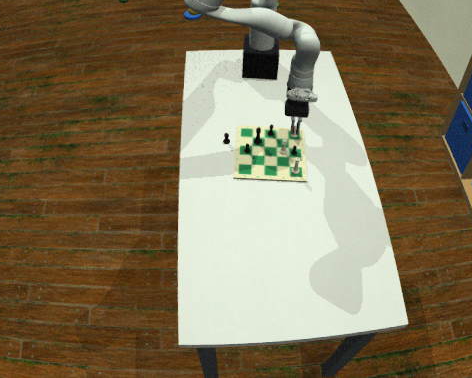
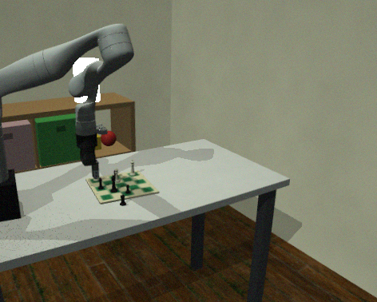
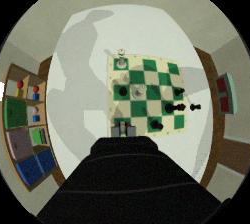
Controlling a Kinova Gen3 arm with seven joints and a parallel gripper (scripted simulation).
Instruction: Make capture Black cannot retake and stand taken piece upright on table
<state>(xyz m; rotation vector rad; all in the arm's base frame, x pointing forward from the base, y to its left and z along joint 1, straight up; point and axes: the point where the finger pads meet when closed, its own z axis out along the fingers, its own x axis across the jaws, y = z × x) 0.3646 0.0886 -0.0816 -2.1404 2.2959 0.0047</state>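
Right now the green-and-cream chessboard is 8 cm to the right of my hand, 7 cm ahead of it and 4 cm below it. The rest, counted from my hand: tall white piece: 15 cm ahead, 1 cm to the right; tall black piece: 12 cm to the right, 3 cm ahead.
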